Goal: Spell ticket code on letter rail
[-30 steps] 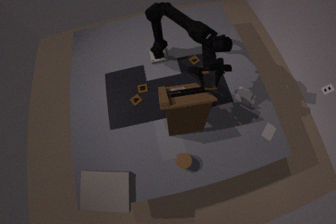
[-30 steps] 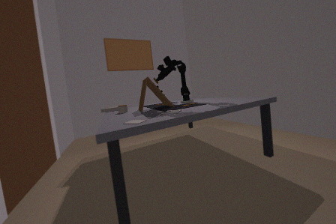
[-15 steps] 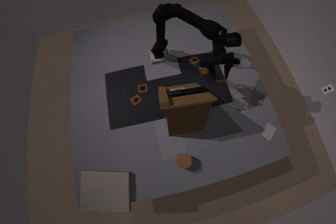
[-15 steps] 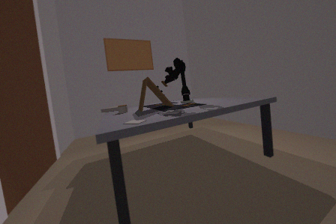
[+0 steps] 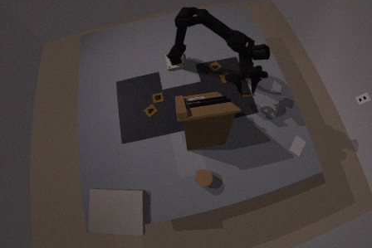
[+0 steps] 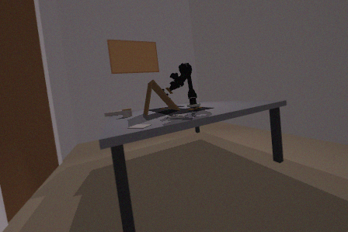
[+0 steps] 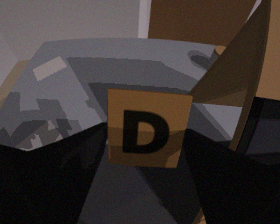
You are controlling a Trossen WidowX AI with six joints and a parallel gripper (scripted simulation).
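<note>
Right now the white ticket is 90 mm behind my gripper tip, 210 mm to the right of it and 90 mm below it. Round my gripper tip: white box (300 mm ahead, 770 mm to the right, 160 mm below); then letter tile (right at my gripper tip); then dark mat (200 mm behind, 250 mm to the right, 180 mm below).
</note>
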